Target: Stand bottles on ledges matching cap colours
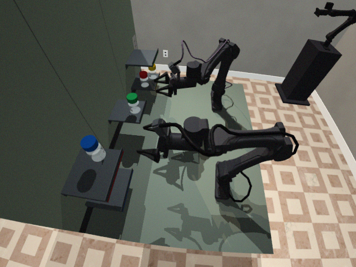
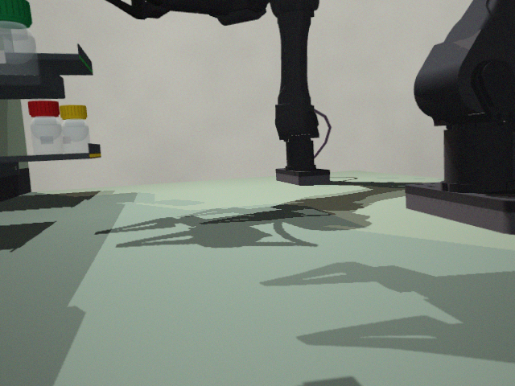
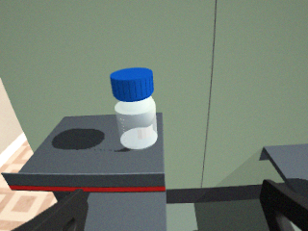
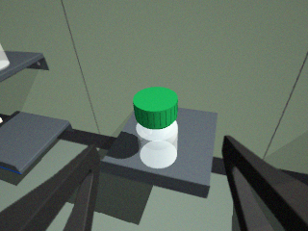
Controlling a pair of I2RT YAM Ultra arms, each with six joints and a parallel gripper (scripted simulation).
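My right gripper is now 120 mm short of the green-capped bottle, 100 mm above it and 40 mm to the right of it. From my right hand the other things lie so: blue-capped bottle 380 mm to the left, 170 mm ahead; red-capped bottle 300 mm to the right, 200 mm below, 150 mm ahead; yellow-capped bottle 400 mm to the right, 200 mm below, 110 mm ahead.
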